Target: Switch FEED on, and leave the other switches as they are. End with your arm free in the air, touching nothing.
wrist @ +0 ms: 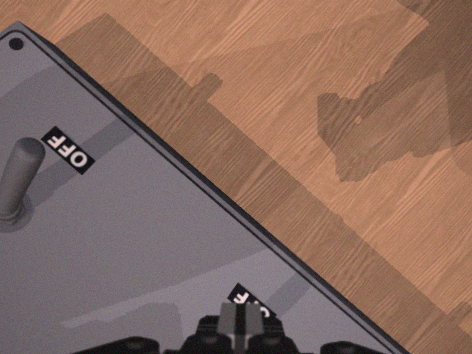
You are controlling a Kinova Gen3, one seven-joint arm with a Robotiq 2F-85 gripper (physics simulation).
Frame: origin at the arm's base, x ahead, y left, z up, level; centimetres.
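Seen in the pictures: gripper, fingertip midpoint: [240, 329].
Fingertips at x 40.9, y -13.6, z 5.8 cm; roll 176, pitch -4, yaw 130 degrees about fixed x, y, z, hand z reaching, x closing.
Note:
Offsets run from my fingertips to a thing's top centre. "spot": to the spot under its first point. Level surfaces: height alone.
My gripper [240, 329] is shut with nothing between its fingers, at the bottom of the wrist view. Its fingertips cover part of an OFF label @(spot: dx +0.4, dy +1.2, dz -6.8 cm) [244, 298] on a grey switch panel @(spot: dx +0.4, dy -5.6, dz -6.9 cm) [140, 210]. Whether they touch anything I cannot tell. A grey toggle switch @(spot: dx +1.2, dy -9.9, dz -1.7 cm) [22, 170] at the left leans toward a second OFF label @(spot: dx +0.4, dy -10.2, dz -6.8 cm) [68, 150]. No lever shows beside the label at my fingertips. The name FEED does not show in the view, so I cannot tell which switch it belongs to.
The panel's dark edge runs diagonally from upper left to lower right, with a black screw @(dx -1.7, dy -16.1, dz -7.9 cm) [16, 44] near its corner. Beyond it lies a wooden table top @(dz -14.5 cm) [280, 90] with shadows of the panel and the arm.

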